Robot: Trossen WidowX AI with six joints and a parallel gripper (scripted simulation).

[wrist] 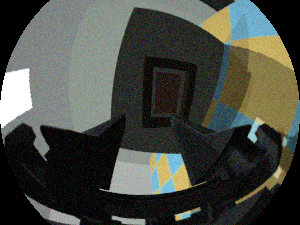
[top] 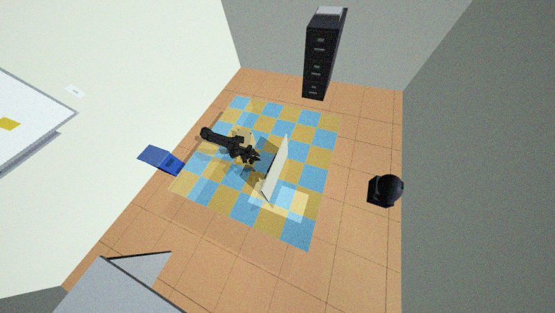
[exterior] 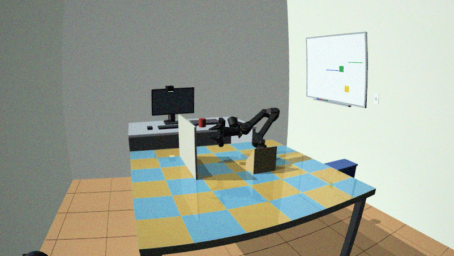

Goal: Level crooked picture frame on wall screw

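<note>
Right now my gripper tip is 12 cm short of the picture frame, 2 cm to the left of it and 5 cm above it. The rest, counted from my gripper tip: wall panel 13 cm ahead, 3 cm to the right, 6 cm below.
</note>
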